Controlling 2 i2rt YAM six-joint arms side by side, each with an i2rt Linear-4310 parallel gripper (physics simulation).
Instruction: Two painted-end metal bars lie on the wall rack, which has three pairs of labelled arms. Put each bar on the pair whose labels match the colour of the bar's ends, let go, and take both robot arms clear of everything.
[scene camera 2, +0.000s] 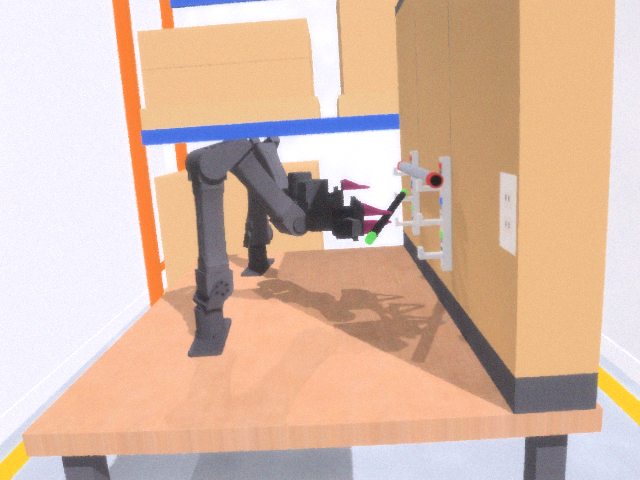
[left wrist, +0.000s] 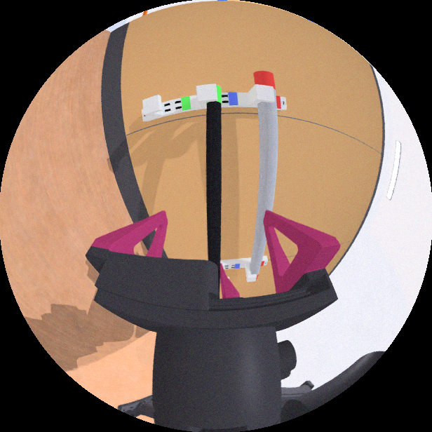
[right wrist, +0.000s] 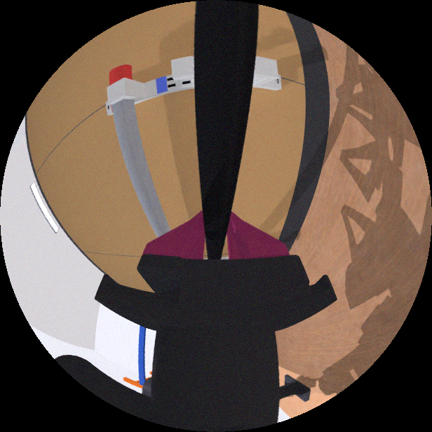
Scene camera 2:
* my right gripper: 391, 217
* tan wall panel: 529, 95
